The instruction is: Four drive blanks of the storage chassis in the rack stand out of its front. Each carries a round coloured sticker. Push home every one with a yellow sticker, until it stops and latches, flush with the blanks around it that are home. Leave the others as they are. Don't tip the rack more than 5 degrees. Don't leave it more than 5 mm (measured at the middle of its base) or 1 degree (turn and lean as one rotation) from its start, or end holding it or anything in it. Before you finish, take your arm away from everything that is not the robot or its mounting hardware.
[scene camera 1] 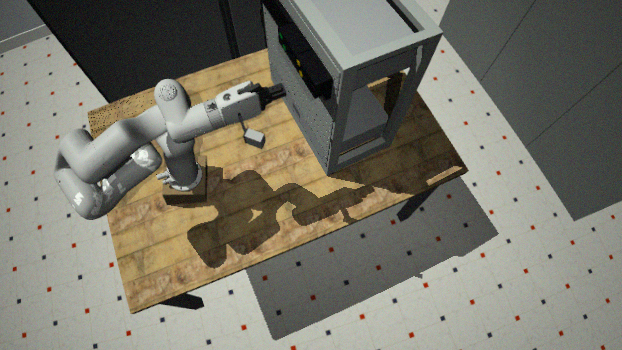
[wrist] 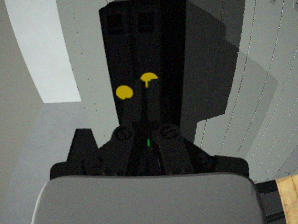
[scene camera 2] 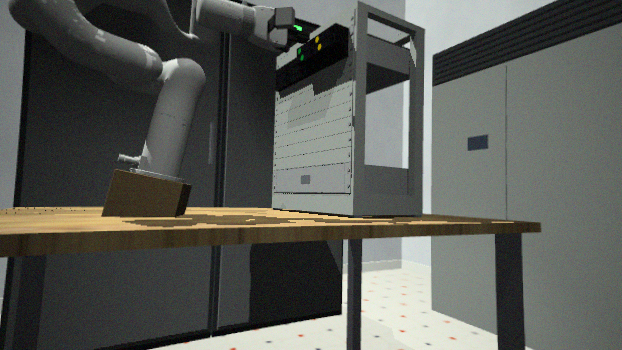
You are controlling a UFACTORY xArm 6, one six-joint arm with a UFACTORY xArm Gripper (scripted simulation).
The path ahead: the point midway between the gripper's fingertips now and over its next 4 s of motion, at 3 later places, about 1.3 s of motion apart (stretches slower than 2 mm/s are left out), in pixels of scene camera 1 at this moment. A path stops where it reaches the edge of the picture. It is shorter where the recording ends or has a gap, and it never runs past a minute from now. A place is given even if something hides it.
My gripper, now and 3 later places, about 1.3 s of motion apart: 284,89; 303,81; 306,80; 313,77
